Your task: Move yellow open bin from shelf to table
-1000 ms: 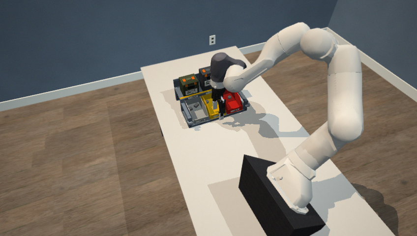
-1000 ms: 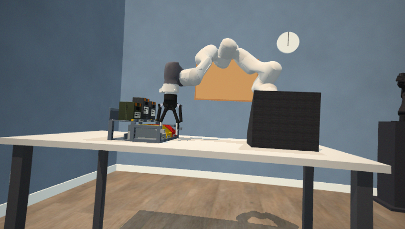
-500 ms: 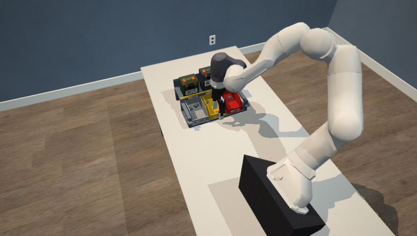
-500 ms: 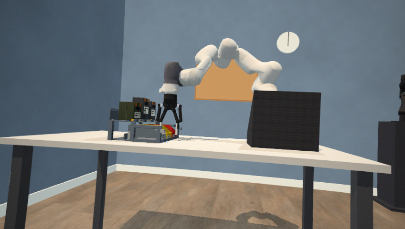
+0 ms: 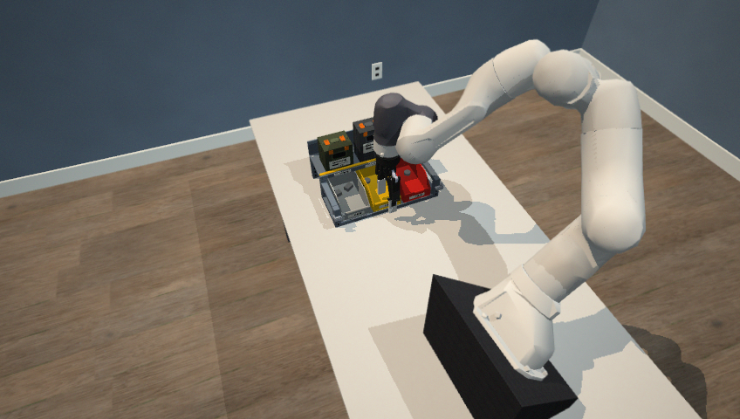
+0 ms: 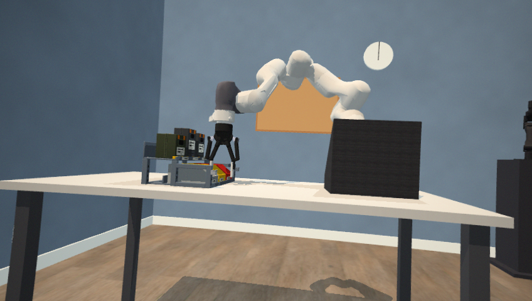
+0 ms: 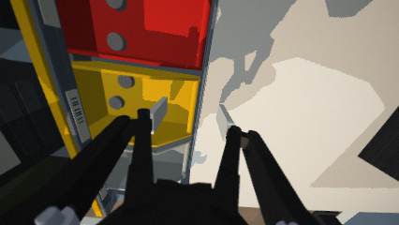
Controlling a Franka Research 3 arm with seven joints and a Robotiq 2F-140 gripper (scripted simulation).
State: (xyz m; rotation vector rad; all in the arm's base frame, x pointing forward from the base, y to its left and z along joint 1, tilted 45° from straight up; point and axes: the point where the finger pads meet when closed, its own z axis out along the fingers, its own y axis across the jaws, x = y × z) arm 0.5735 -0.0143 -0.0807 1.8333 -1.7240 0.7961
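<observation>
My hand is 80 mm short of the yellow open bin and 20 mm above it. Also, from my hand: grey bin (110 mm to the left, 80 mm ahead, 20 mm below); red bin (110 mm to the right, 80 mm ahead, 20 mm below).
</observation>
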